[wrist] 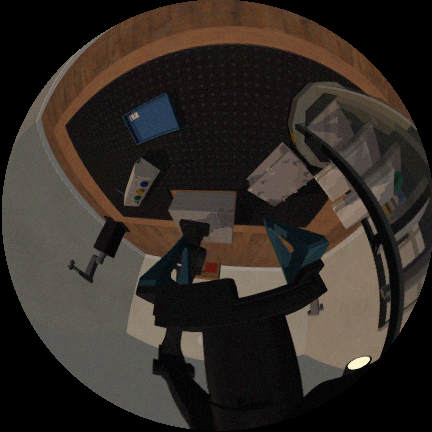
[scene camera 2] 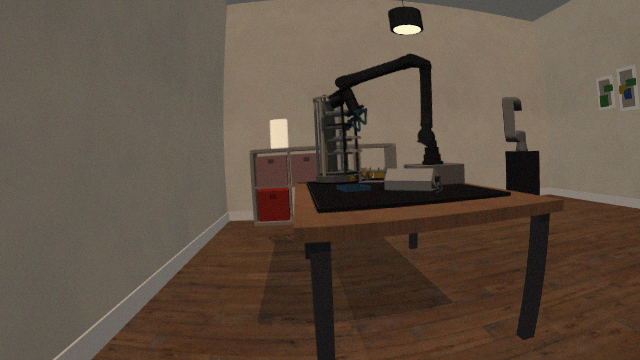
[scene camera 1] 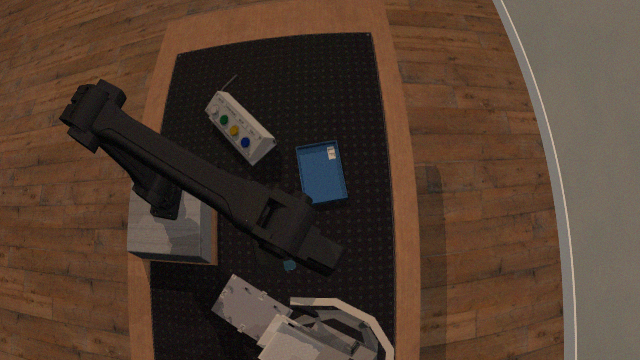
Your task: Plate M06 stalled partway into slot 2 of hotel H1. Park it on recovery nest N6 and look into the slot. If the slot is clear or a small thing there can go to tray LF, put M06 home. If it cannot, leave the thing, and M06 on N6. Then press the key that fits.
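Frame: origin at the arm's base, x ahead, y left, z up, level; millimetres.
Where they show: gripper, fingertip midpoint: [wrist: 224, 229] [scene camera 2: 362, 128]; arm's base, link origin: [wrist: 194, 226] [scene camera 2: 432, 164] [scene camera 1: 167, 196].
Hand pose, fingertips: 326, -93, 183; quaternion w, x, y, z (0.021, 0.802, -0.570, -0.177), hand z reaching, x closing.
Note:
Things, the pixels of their centre, and the offset from my fingertips, as dx, dy, dz. Level surfaces: height alone.
- flat pale board with small clips, body centre: [scene camera 1: 250, 310] [wrist: 279, 178] [scene camera 2: 376, 174] -64, -156, -233
- blue tray LF, body centre: [scene camera 1: 321, 172] [wrist: 149, 119] [scene camera 2: 353, 187] +57, +229, -262
- key box, body centre: [scene camera 1: 237, 123] [scene camera 2: 412, 178] [wrist: 136, 187] -182, +335, -229
- black mat, surface height: dz -271
My gripper [scene camera 2: 358, 128] [wrist: 224, 229] is open and empty, in the air beside the hotel. The hotel [scene camera 1: 334, 302] [scene camera 2: 337, 178] [wrist: 298, 116] is a tall round rack with dark posts. Several pale plates stick out of it at different heights. Labels are unreadable, so I cannot tell which is M06 or see inside slot 2. A flat pale board with small clips [scene camera 1: 247, 306] [wrist: 280, 175], apparently the nest, lies beside the hotel. The blue tray LF [scene camera 1: 322, 172] [scene camera 2: 353, 188] [wrist: 154, 120] shows a bare floor with a label. The key box [scene camera 1: 260, 150] [scene camera 2: 410, 179] [wrist: 134, 175] has white, green, yellow and blue keys.
The arm's grey pedestal [scene camera 1: 170, 230] [scene camera 2: 452, 171] [wrist: 200, 203] stands at the table edge between key box and nest. The arm passes over the black mat [scene camera 1: 320, 75] [wrist: 220, 90]. Yellow items [scene camera 2: 373, 174] show behind the hotel. Another small arm [scene camera 2: 510, 120] stands beyond the table.

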